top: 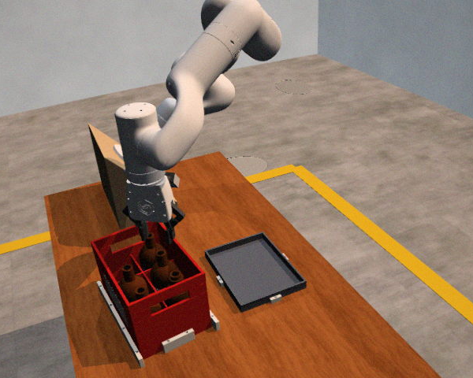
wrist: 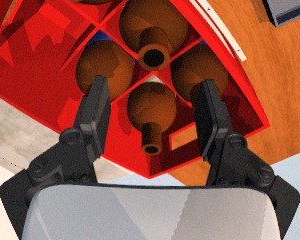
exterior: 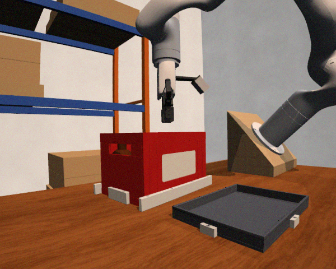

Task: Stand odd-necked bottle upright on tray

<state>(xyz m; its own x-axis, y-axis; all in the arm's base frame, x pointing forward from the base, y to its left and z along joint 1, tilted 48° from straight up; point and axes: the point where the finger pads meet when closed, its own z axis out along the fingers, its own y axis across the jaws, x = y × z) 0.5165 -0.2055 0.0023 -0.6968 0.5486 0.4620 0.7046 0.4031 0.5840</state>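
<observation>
Right now my hand is 13 cm above the brown bottle, 10 cm short of it and 9 cm to the left of it. Round my hand: red crate: 14 cm below, 4 cm to the right; then dark grey tray: 24 cm to the left, 21 cm below, 3 cm ahead.
</observation>
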